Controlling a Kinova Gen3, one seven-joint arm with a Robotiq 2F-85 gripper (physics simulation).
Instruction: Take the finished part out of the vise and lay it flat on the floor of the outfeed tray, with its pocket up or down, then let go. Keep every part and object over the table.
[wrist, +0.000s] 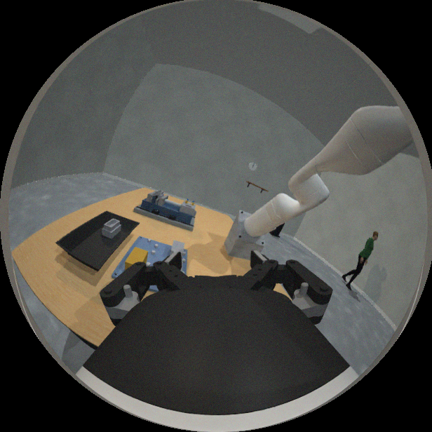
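My gripper (215, 259) is open, with its fingers wide apart and no part between them. It is well away from the tray and the vise. The black tray (90, 247) is at the left on the table. A light grey part (111, 228) with an open pocket facing up rests inside it, toward the tray's right side. The vise (170, 212), with a blue body and grey ends, stands at the back of the table. It is too small to tell whether anything sits between its jaws.
A blue plate (155, 253) with small pegs and a yellow block (136, 257) is between tray and gripper. The robot's base (242, 240) and white arm (345, 145) are at the right. The wooden table (35, 250) has a curved-looking edge at the left. A person (367, 250) stands beyond.
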